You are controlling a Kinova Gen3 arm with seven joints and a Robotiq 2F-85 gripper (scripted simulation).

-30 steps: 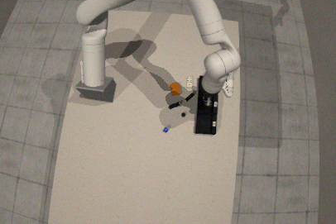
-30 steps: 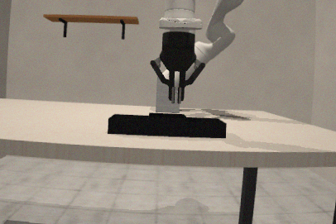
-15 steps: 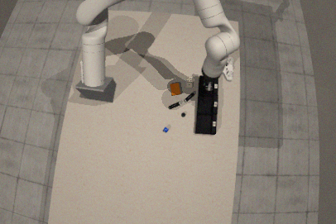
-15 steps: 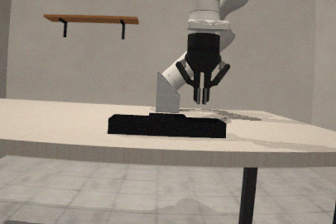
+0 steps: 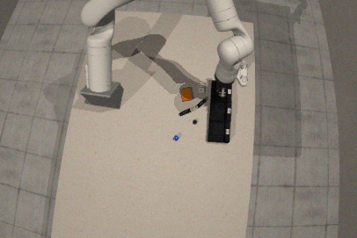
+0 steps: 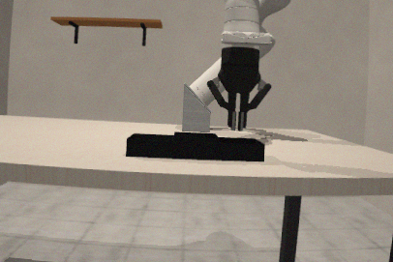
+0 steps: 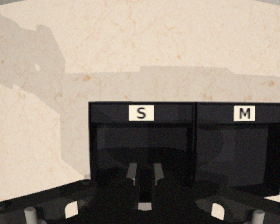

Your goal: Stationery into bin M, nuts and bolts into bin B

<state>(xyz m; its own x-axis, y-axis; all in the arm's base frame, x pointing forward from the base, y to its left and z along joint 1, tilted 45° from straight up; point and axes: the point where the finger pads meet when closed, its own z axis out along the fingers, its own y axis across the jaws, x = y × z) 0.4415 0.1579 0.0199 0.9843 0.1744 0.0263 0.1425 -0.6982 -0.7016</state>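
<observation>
Now: the dark hex nut 7 cm behind my hand, 14 cm to the right of it and 7 cm below it. Also, from my hand: black bin row: 2 cm ahead, 8 cm to the right, 5 cm below; orange block: 13 cm behind, 4 cm to the right, 6 cm below; small cream piece: 8 cm behind, 1 cm to the left, 6 cm below.
</observation>
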